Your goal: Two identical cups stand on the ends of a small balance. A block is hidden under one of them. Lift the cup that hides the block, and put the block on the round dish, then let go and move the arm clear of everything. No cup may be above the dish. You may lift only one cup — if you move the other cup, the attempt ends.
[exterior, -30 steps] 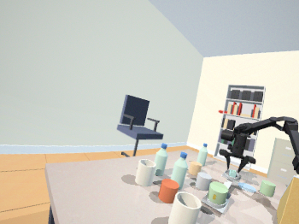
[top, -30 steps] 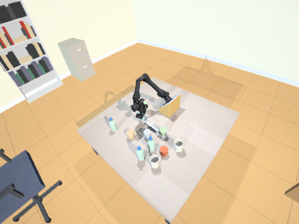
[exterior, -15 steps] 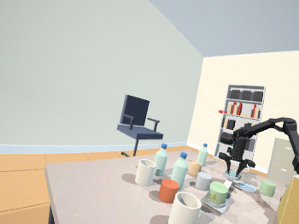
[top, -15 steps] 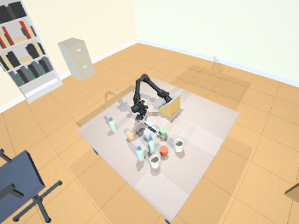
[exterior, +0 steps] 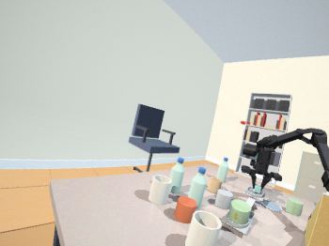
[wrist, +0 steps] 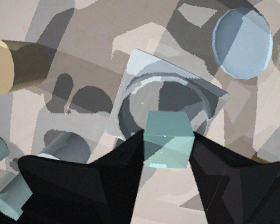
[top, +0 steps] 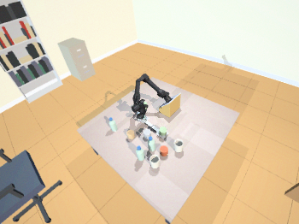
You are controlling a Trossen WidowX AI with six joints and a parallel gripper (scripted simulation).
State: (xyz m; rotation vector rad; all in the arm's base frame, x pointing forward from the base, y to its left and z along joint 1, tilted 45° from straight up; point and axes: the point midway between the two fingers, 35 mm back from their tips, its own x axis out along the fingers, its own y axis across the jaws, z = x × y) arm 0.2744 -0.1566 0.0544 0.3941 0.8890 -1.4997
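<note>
Now: gripper tip 9 cm past the light blue round dish, 12 cm to the left of it and 9 cm above it. Also, from my gripper tip: tan cup: 22 cm ahead, 1 cm to the left, 6 cm below; block: 1 cm above; grey cup: 14 cm ahead, 12 cm to the left, 6 cm below.
</note>
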